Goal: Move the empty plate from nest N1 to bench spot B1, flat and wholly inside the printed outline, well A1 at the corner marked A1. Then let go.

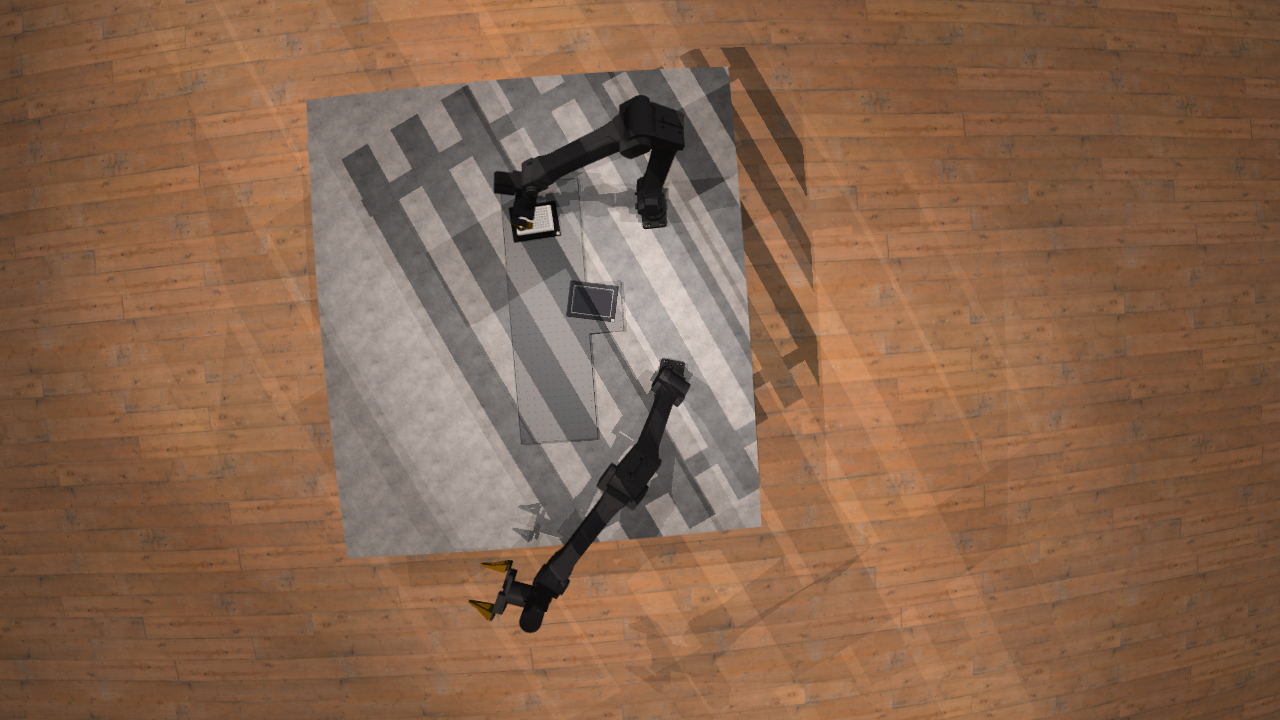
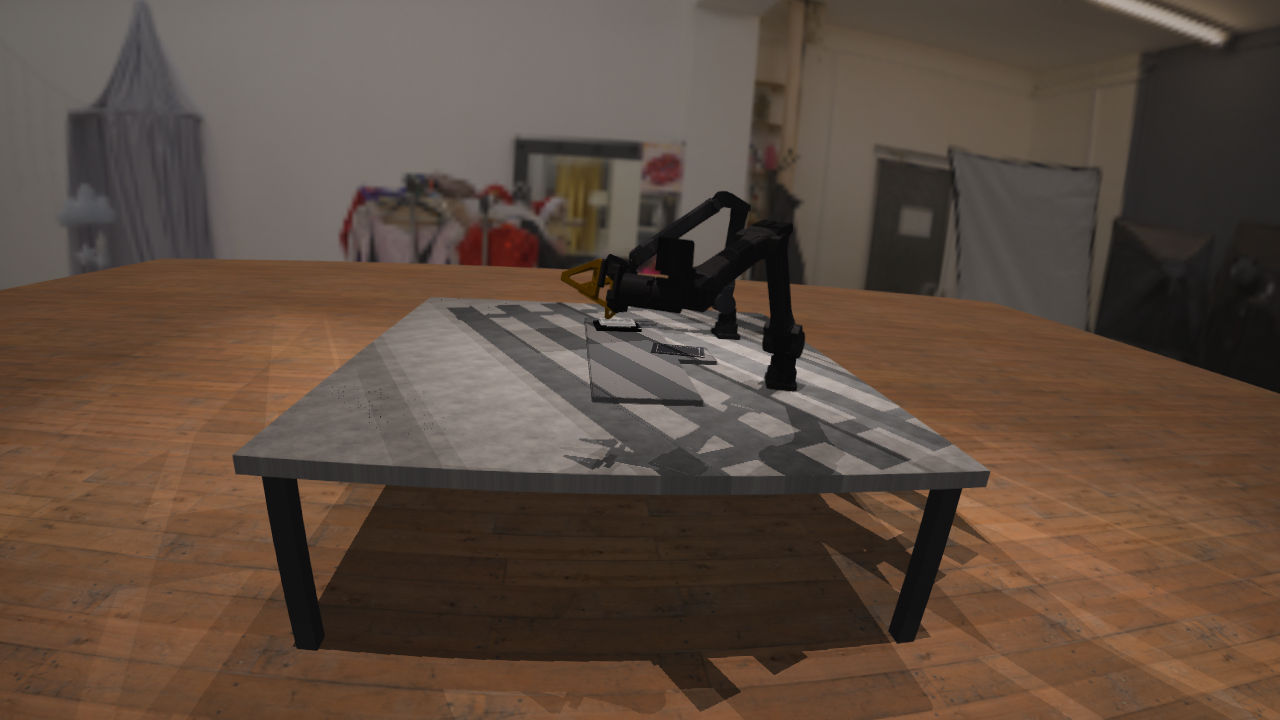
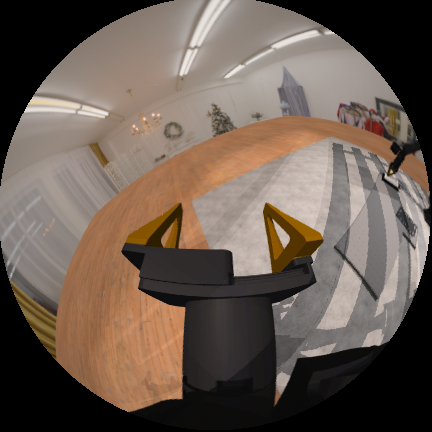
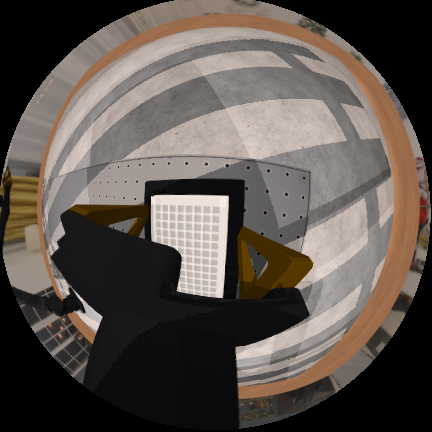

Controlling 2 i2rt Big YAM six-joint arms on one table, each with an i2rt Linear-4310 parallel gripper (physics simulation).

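Frame: origin at the left arm's base, x ahead, y left, z up, level; metres.
Seen in the pictures: left gripper, fingertip midpoint: (image 1: 475, 582) (image 2: 570, 282) (image 3: 223, 206); right gripper, fingertip midpoint: (image 1: 521, 217) (image 2: 607, 318) (image 3: 387, 175) (image 4: 192, 221); left arm's base at its link origin: (image 1: 670, 376) (image 2: 780, 384) (image 4: 77, 299); right arm's base at its link origin: (image 1: 653, 211) (image 2: 725, 335).
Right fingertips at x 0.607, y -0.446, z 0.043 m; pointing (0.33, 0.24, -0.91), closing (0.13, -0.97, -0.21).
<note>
Pixels of each thing's middle, then the offset from my right fingertips to it. "spot": a spot on its surface instead. Level surfaces: height alone.
- plate at the middle of its body: (image 4: 186, 253) (image 2: 617, 322) (image 1: 533, 220) (image 3: 391, 179) 0.011 m down, 0.039 m back, 0.002 m right
- black nest at the middle of its body: (image 4: 188, 249) (image 2: 616, 325) (image 1: 534, 221) (image 3: 390, 180) 0.021 m down, 0.038 m back, 0.001 m right
- grey perforated bench mat at its surface level: 0.030 m down
- bench spot at a spot on its surface: (image 2: 677, 349) spot: 0.028 m down, 0.285 m back, 0.232 m left
- table at its surface level: 0.043 m down
The plate (image 1: 542, 215) (image 4: 189, 241) is white with a grid of wells. It lies flat in the black nest (image 1: 535, 235) (image 4: 193, 186) at the far end of the grey perforated bench mat (image 1: 555, 393) (image 4: 282, 189). My right gripper (image 1: 523, 222) (image 4: 192, 221) is open, low over the plate, with one gold finger on each long side of it. The dark printed outline of the bench spot (image 1: 595, 283) (image 2: 677, 349) lies further along the mat, with nothing on it. My left gripper (image 1: 487, 587) (image 2: 582, 279) (image 3: 223, 206) is open and empty, out past the table's edge over the floor.
The table (image 1: 402, 403) (image 2: 429, 403) bears striped shadows. The right arm's base (image 1: 652, 210) stands beside the nest end of the mat, and the left arm's base (image 1: 670, 372) stands near the outline. Wooden floor surrounds the table.
</note>
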